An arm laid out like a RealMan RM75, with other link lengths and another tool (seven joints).
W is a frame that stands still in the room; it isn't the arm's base.
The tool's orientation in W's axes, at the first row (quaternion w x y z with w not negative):
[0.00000, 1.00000, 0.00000, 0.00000]
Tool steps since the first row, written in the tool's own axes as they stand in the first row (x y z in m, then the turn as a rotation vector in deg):
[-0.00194, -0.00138, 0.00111, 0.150, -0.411, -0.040]
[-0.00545, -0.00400, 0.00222, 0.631, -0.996, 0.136]
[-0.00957, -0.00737, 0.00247, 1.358, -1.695, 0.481]
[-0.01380, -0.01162, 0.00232, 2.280, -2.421, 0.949]
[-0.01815, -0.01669, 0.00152, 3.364, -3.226, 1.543]
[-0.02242, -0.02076, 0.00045, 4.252, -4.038, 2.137]
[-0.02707, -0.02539, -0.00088, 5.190, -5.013, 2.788]
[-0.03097, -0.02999, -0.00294, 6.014, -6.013, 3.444]
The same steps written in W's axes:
[-0.00194, 0.00138, -0.00111, 0.150, 0.411, 0.040]
[-0.00545, 0.00400, -0.00222, 0.631, 0.996, -0.136]
[-0.00957, 0.00737, -0.00247, 1.358, 1.695, -0.481]
[-0.01380, 0.01162, -0.00232, 2.280, 2.421, -0.949]
[-0.01815, 0.01669, -0.00152, 3.364, 3.226, -1.543]
[-0.02242, 0.02076, -0.00045, 4.252, 4.038, -2.137]
[-0.02707, 0.02539, 0.00088, 5.190, 5.013, -2.788]
[-0.03097, 0.02999, 0.00294, 6.014, 6.013, -3.444]

